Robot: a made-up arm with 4 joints.
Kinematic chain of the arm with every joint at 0, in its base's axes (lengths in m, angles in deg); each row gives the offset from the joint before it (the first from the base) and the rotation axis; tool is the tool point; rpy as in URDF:
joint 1: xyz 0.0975 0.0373 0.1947 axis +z
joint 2: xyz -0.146 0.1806 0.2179 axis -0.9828 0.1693 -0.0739
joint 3: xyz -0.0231 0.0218 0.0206 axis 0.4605 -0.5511 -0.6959
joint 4: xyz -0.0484 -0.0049 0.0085 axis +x
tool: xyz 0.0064 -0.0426 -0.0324 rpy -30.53 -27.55 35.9
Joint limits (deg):
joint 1: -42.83..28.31
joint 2: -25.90..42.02
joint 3: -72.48..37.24
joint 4: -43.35..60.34
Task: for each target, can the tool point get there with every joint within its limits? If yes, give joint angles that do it. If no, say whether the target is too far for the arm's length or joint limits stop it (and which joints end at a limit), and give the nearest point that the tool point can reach.
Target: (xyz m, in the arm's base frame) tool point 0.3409 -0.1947 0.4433
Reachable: no: joint limits stop it (at a limit: joint 1, joint 2, joint 3) | nearest point 0.0858 0.2291 0.4679 | short by 0.495 m
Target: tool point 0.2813 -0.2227 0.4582
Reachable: no: joint limits stop it (at a limit: joint 1, joint 2) | nearest point -0.0935 0.0757 0.4523 | short by 0.479 m
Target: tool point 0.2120 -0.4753 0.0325
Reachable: no: too far | nearest point -0.1233 0.0614 0.4200 | short by 0.742 m
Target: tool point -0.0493 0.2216 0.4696
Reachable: yes | joints -11.78 14.27 -31.41 -29.41
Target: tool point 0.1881 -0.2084 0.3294
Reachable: no: joint limits stop it (at a limit: joint 1, joint 2) | nearest point -0.1019 0.0690 0.4377 | short by 0.416 m
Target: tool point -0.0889 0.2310 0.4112
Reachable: yes | joints -8.19 28.02 -2.81 20.36
